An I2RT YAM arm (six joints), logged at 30 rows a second.
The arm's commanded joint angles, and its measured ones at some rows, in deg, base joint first. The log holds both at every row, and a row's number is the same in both.
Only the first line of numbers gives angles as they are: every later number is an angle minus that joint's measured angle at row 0.
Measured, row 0: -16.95 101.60 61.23 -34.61 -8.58 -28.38
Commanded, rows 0 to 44: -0.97 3.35 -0.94 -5.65 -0.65 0.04; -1.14 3.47 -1.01 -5.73 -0.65 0.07; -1.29 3.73 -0.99 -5.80 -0.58 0.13; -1.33 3.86 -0.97 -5.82 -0.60 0.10; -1.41 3.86 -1.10 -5.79 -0.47 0.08; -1.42 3.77 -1.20 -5.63 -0.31 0.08; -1.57 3.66 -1.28 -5.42 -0.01 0.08; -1.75 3.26 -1.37 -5.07 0.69 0.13; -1.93 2.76 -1.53 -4.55 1.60 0.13; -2.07 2.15 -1.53 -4.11 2.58 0.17; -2.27 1.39 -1.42 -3.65 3.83 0.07; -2.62 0.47 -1.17 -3.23 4.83 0.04; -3.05 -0.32 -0.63 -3.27 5.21 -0.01; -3.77 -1.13 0.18 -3.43 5.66 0.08; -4.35 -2.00 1.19 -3.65 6.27 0.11; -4.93 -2.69 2.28 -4.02 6.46 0.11; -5.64 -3.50 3.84 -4.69 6.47 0.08; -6.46 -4.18 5.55 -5.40 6.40 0.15; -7.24 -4.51 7.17 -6.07 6.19 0.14; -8.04 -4.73 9.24 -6.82 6.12 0.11; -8.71 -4.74 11.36 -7.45 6.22 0.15; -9.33 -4.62 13.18 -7.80 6.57 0.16; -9.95 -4.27 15.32 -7.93 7.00 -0.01; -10.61 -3.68 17.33 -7.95 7.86 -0.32; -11.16 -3.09 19.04 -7.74 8.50 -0.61; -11.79 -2.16 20.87 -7.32 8.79 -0.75; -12.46 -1.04 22.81 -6.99 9.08 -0.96; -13.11 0.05 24.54 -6.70 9.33 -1.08; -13.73 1.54 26.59 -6.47 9.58 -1.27; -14.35 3.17 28.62 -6.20 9.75 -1.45; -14.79 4.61 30.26 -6.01 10.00 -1.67; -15.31 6.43 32.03 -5.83 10.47 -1.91; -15.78 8.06 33.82 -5.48 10.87 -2.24; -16.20 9.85 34.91 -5.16 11.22 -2.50; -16.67 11.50 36.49 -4.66 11.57 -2.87; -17.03 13.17 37.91 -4.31 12.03 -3.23; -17.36 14.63 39.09 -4.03 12.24 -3.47; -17.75 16.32 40.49 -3.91 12.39 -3.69; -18.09 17.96 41.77 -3.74 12.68 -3.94; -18.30 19.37 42.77 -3.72 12.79 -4.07; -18.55 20.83 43.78 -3.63 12.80 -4.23; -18.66 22.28 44.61 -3.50 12.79 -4.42; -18.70 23.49 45.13 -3.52 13.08 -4.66; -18.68 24.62 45.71 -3.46 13.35 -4.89; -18.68 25.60 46.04 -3.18 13.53 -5.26
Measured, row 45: -18.56 23.59 43.87 -2.80 12.31 -3.72
